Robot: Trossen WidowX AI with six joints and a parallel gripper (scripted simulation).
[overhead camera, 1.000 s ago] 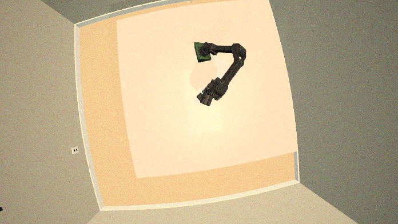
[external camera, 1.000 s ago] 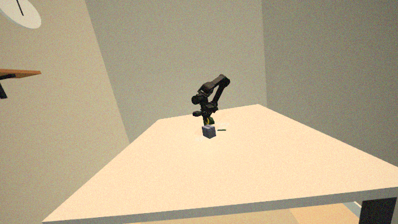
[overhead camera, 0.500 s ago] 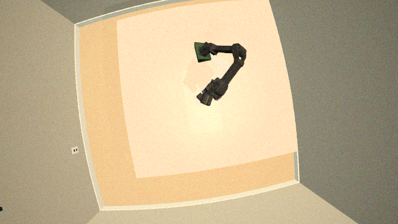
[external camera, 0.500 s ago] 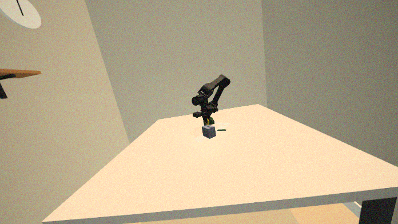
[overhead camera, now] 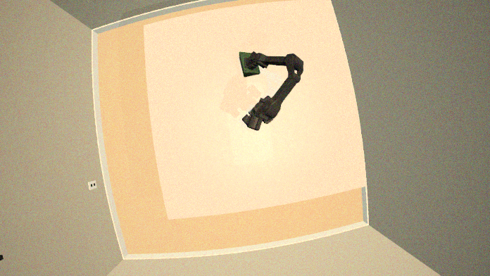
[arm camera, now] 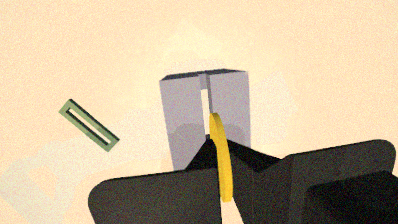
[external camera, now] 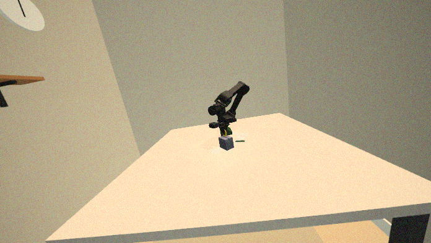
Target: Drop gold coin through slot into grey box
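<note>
Now: the gold coin 1 cm above my gripper tip.
</note>
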